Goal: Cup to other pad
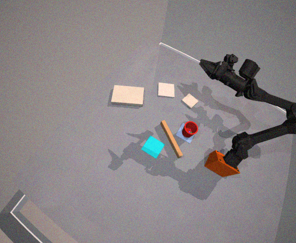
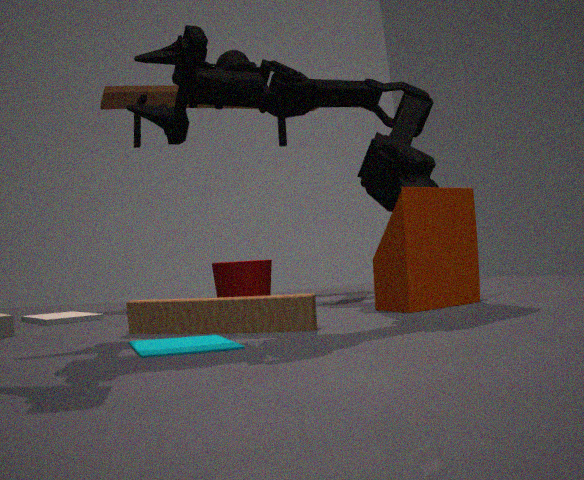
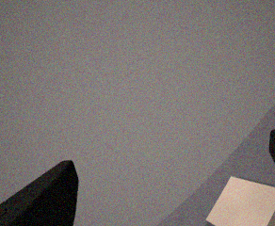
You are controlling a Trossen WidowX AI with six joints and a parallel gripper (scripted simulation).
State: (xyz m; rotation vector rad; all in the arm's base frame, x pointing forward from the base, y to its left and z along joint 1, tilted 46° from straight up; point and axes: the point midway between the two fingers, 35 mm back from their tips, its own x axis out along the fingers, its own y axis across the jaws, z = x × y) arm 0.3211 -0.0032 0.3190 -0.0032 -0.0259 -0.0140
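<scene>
Now: the red cup 11 cm behind my gripper tip, 14 cm to the left of it and 31 cm below it. The rest, counted from my gripper tip: low wooden bar (5 cm behind, 23 cm to the left, 34 cm below); then pale blue pad (11 cm behind, 14 cm to the left, 36 cm below).
</scene>
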